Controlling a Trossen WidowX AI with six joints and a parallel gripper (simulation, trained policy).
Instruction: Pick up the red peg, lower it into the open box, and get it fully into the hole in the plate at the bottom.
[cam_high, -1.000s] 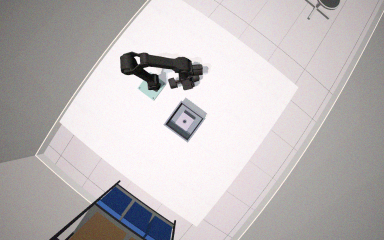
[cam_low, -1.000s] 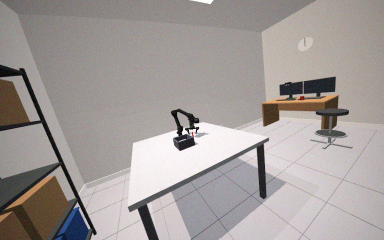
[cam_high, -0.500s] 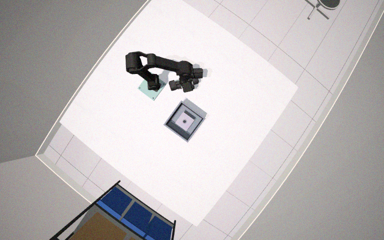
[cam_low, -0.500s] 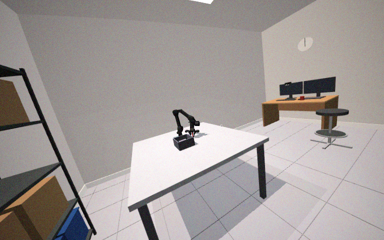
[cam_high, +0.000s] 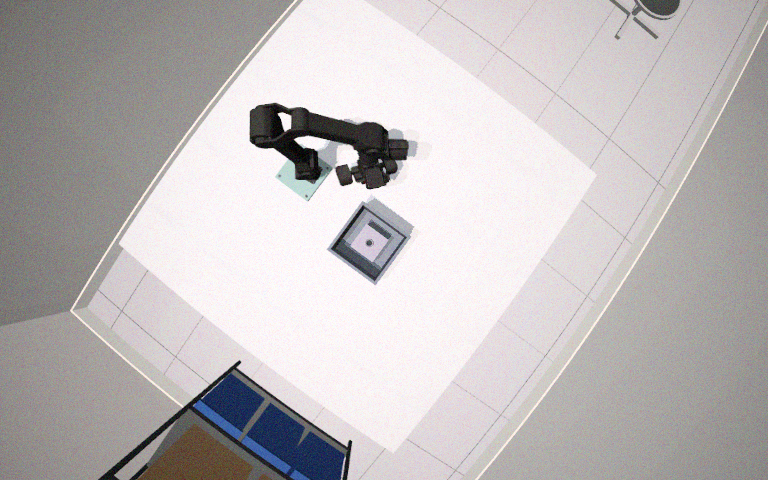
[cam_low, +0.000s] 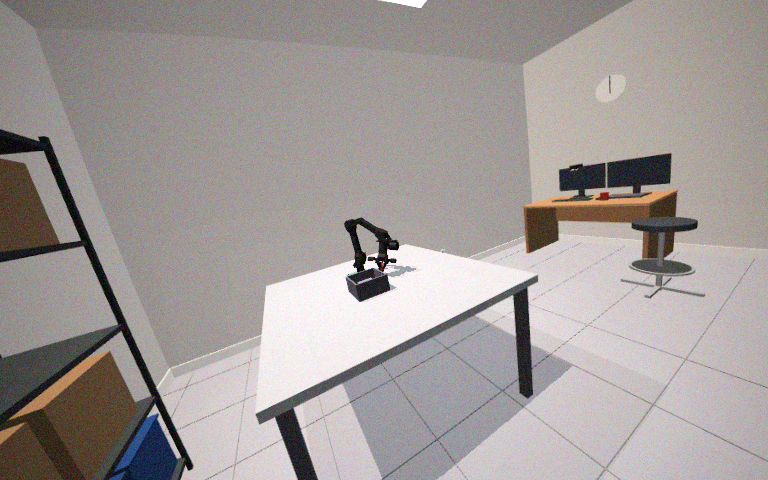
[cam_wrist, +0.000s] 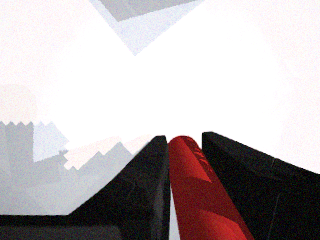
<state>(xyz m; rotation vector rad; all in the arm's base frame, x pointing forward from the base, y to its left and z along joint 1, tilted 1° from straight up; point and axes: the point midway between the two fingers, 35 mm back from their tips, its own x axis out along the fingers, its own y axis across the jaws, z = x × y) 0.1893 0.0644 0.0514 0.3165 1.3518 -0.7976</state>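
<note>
Now: gripper tip 170 mm to the left of the pale plate, 110 mm short of it and 10 mm below it. Also, from my gripper tip: dark grey box (170 mm to the right, 110 mm ahead, 10 mm below); then red peg (30 mm above, 10 mm to the left).
</note>
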